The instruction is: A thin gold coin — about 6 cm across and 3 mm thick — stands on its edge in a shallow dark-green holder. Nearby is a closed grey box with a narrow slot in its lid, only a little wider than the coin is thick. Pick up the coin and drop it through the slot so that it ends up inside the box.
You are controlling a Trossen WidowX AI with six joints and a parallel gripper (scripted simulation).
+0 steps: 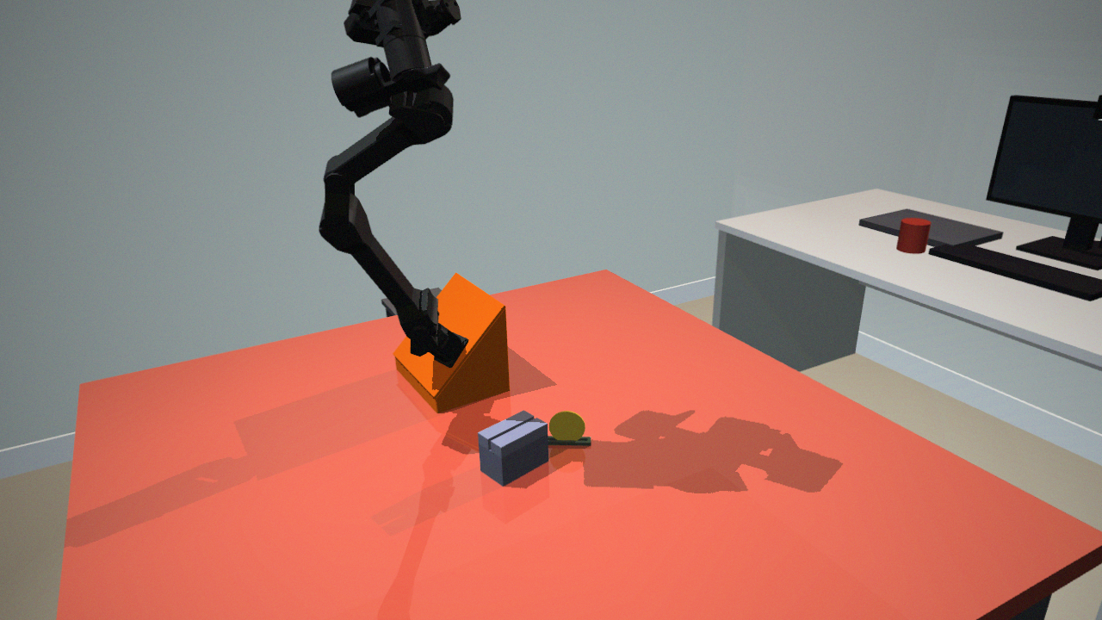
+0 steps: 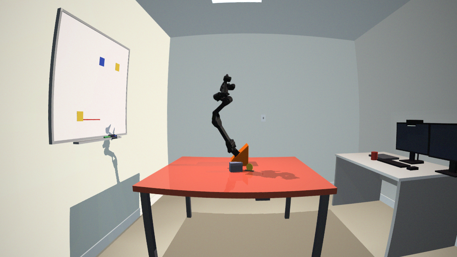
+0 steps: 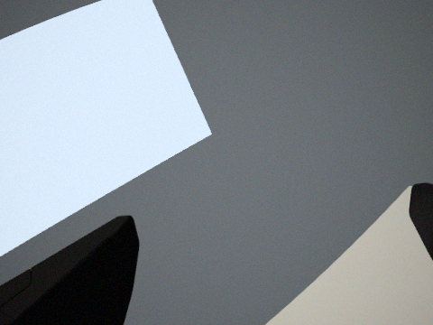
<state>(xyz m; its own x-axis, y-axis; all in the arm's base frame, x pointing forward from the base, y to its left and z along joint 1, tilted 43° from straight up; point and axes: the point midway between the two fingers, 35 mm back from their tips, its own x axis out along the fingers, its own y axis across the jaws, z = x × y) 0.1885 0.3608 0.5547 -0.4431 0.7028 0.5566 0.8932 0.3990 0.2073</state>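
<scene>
My gripper tip is now 76 cm above the gold coin, 18 cm short of it and 17 cm to the right of it.
</scene>
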